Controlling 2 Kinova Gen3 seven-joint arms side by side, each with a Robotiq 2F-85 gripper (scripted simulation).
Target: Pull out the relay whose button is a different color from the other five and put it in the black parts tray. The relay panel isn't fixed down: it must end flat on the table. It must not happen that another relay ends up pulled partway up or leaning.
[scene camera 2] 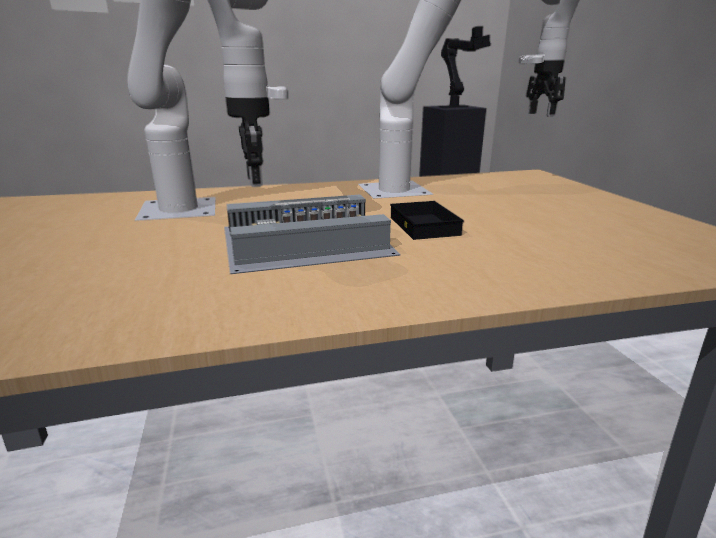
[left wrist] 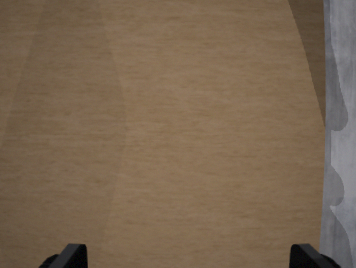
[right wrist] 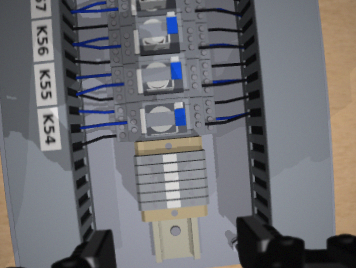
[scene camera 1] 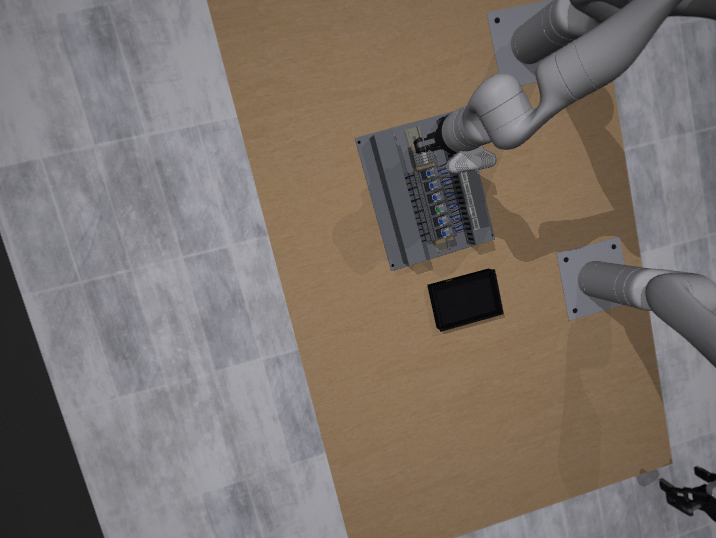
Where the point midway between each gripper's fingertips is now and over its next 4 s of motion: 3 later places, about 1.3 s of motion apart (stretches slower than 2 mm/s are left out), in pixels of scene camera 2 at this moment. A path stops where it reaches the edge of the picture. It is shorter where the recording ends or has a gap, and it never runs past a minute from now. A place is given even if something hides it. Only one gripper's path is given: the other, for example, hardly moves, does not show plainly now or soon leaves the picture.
My right gripper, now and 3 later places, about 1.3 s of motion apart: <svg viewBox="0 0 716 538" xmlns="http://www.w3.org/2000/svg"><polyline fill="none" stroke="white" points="255,182 323,181 326,195 326,210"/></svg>
